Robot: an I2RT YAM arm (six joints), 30 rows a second.
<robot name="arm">
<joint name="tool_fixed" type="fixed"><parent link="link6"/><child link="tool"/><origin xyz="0 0 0" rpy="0 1.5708 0"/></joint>
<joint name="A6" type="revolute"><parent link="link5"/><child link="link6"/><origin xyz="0.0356 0 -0.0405"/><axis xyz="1 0 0"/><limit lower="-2.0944" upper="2.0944"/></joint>
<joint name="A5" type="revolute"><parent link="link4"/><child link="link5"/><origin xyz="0.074 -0.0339 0.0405"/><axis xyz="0 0 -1"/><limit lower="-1.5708" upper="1.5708"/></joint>
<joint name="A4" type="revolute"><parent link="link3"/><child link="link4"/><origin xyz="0.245 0.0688 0.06"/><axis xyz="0 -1 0"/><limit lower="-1.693" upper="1.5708"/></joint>
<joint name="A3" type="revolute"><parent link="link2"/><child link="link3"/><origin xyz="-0.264 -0.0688 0"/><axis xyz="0 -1 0"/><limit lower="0" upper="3.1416"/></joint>
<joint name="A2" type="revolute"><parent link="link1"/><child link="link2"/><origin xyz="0.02 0.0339 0.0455"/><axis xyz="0 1 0"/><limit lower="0" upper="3.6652"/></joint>
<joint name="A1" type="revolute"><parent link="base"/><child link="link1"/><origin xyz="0 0 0.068"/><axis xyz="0 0 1"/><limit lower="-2.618" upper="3.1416"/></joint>
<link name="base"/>
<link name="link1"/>
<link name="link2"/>
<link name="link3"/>
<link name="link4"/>
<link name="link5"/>
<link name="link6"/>
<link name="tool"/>
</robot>
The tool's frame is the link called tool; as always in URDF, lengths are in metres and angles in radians.
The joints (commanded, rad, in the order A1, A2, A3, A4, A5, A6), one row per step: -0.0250 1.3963 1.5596 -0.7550 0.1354 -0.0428; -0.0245 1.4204 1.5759 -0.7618 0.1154 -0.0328; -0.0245 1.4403 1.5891 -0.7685 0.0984 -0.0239; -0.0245 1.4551 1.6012 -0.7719 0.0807 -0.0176; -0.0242 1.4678 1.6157 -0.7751 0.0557 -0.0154; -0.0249 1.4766 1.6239 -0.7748 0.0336 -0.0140; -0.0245 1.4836 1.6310 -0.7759 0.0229 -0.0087; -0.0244 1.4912 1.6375 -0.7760 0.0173 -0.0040; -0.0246 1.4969 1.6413 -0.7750 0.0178 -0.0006; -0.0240 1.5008 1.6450 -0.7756 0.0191 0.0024; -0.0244 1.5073 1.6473 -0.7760 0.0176 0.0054; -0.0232 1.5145 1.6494 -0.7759 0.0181 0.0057; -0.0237 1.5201 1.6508 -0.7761 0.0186 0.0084; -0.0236 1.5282 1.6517 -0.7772 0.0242 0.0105; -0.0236 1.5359 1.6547 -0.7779 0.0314 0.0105; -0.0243 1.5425 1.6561 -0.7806 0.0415 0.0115
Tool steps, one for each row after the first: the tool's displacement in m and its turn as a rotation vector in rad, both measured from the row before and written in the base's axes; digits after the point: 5 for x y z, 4 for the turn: 0.00624 0.00070 -0.00215 0.0198 0.0129 0.0114; 0.00507 0.00048 -0.00206 0.0173 0.0120 0.0088; 0.00381 0.00053 -0.00073 0.0156 0.0052 0.0107; 0.00314 0.00091 0.00063 0.0165 0.0008 0.0193; 0.00239 0.00051 0.00004 0.0141 -0.0001 0.0164; 0.00179 0.00046 0.00010 0.0106 0.0006 0.0059; 0.00204 0.00018 -0.00020 0.0071 0.0009 0.0019; 0.00162 -0.00012 -0.00041 0.0025 0.0008 -0.0026; 0.00100 0.00012 -0.00004 0.0017 0.0007 -0.0022; 0.00181 -0.00012 -0.00128 0.0034 0.0045 -0.0010; 0.00205 0.00033 -0.00152 0.0001 0.0050 0.0006; 0.00157 -0.00022 -0.00129 0.0020 0.0043 -0.0025; 0.00223 -0.00022 -0.00232 -0.0015 0.0083 -0.0056; 0.00208 -0.00031 -0.00149 -0.0043 0.0055 -0.0057; 0.00164 -0.00063 -0.00185 -0.0052 0.0080 -0.0093
